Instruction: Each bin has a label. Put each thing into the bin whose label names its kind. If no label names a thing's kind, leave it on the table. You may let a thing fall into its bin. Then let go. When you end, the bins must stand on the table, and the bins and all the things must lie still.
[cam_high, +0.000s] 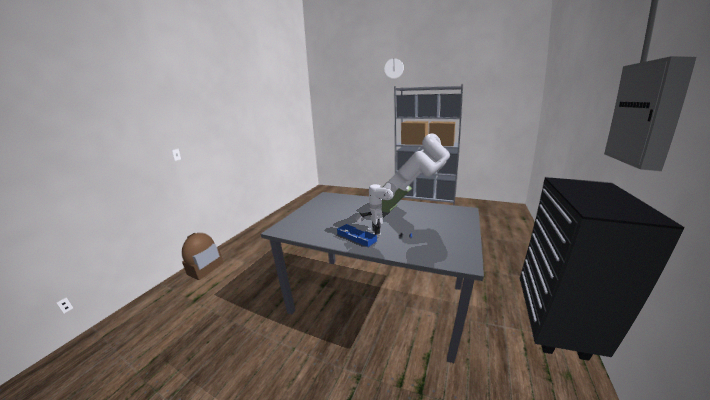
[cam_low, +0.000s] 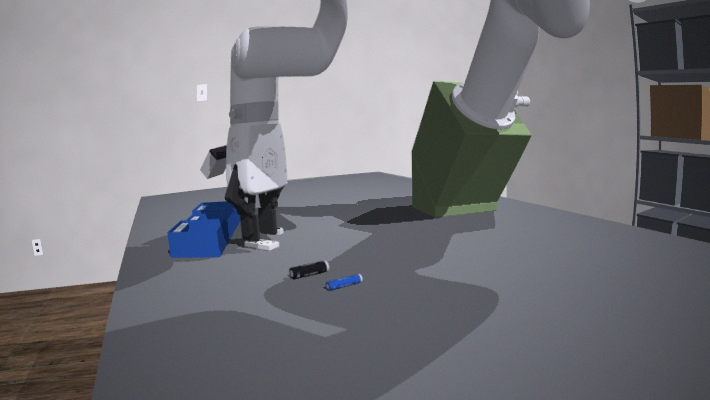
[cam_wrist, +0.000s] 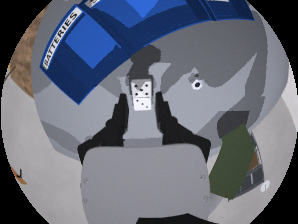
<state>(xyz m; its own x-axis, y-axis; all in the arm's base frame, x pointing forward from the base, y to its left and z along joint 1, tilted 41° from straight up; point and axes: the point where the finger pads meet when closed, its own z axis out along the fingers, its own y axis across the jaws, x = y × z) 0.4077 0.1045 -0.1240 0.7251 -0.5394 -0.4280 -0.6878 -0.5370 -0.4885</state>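
My gripper is now 3 cm above the white domino. From my hand the other things lie so: blue bin: 9 cm ahead, 9 cm to the right, 2 cm below; small nut: 4 cm behind, 7 cm to the right, 3 cm below; black battery: 4 cm behind, 15 cm to the left, 3 cm below.
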